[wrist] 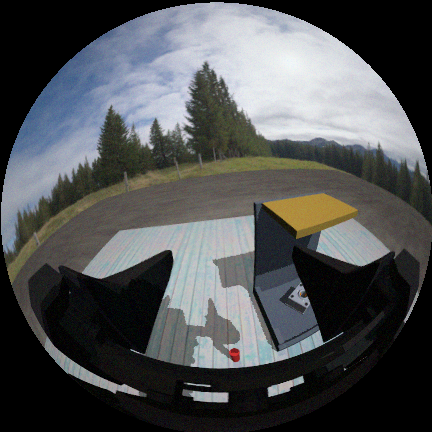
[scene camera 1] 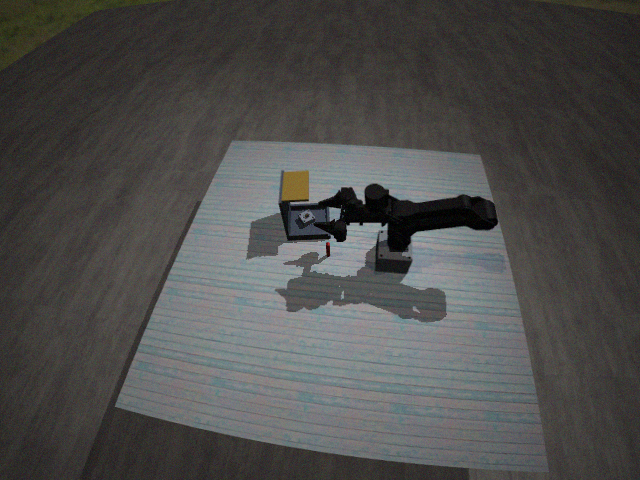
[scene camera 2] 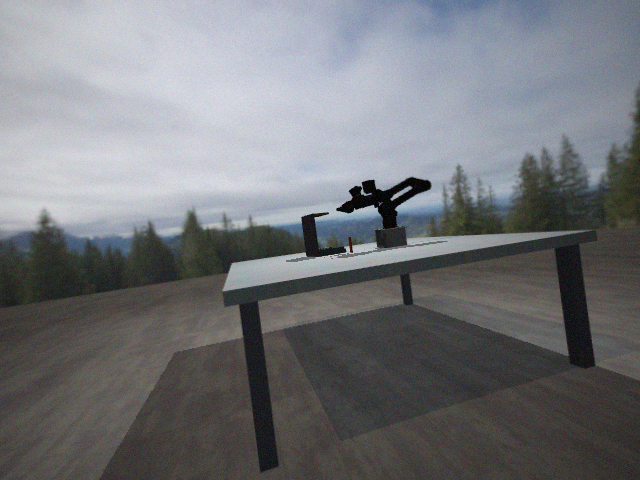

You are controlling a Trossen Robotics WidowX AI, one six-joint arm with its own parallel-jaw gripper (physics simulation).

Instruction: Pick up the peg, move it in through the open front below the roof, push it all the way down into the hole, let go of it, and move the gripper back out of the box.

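Seen in the pictures: gripper, fingertip midpoint: (wrist: 234, 255) (scene camera 1: 316, 213) (scene camera 2: 338, 208); arm's base at its link origin: (scene camera 1: 397, 243) (scene camera 2: 390, 227).
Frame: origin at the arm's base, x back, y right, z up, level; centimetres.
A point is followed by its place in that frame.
Note:
The red peg (scene camera 1: 327, 249) @[x -24.6, y 0.7, z -4.6 cm] (scene camera 2: 350, 244) @[x -24.8, y 1.0, z -5.6 cm] (wrist: 235, 355) @[x -23.7, y 1.5, z -2.0 cm] stands upright on the table, beside the open box. The dark grey box (scene camera 1: 283, 198) @[x -39.0, y 10.3, z 12.5 cm] (scene camera 2: 310, 235) @[x -40.8, y 14.3, z 1.6 cm] (wrist: 272, 255) @[x -39.7, y 11.8, z 1.6 cm] has a yellow roof (scene camera 1: 295, 186) @[x -35.4, y 15.8, z 12.5 cm] (scene camera 2: 321, 213) @[x -34.9, y 9.5, z 12.2 cm] (wrist: 315, 212) @[x -33.3, y 14.9, z 12.6 cm] on its tall wall. A light grey block (scene camera 1: 303, 219) @[x -34.3, y 15.8, z -6.1 cm] (wrist: 299, 301) @[x -31.7, y 15.9, z -6.0 cm] with the round hole sits turned on the box floor; a finger partly covers it in the wrist view. My gripper (scene camera 1: 317, 213) @[x -27.7, y 2.7, z 13.6 cm] (scene camera 2: 338, 209) @[x -27.7, y 2.7, z 13.6 cm] (wrist: 234, 255) @[x -27.7, y 2.7, z 13.6 cm] is open and empty, raised above the table and higher than the peg. The peg is apart from the fingers.
The grey arm base (scene camera 1: 393, 258) @[x -2.2, y -5.7, z -0.4 cm] (scene camera 2: 391, 237) @[x -4.3, y -5.8, z -4.8 cm] stands on the pale striped table (scene camera 1: 320, 372) @[x -26.6, y -40.7, z -9.8 cm] (scene camera 2: 413, 263) @[x -36.6, y -61.2, z -11.0 cm] (wrist: 195, 250) @[x -62.2, y -5.5, z -9.8 cm], on the other side of the peg from the box. The box has low rims along its floor. Shadows of the arm and box fall on the table.

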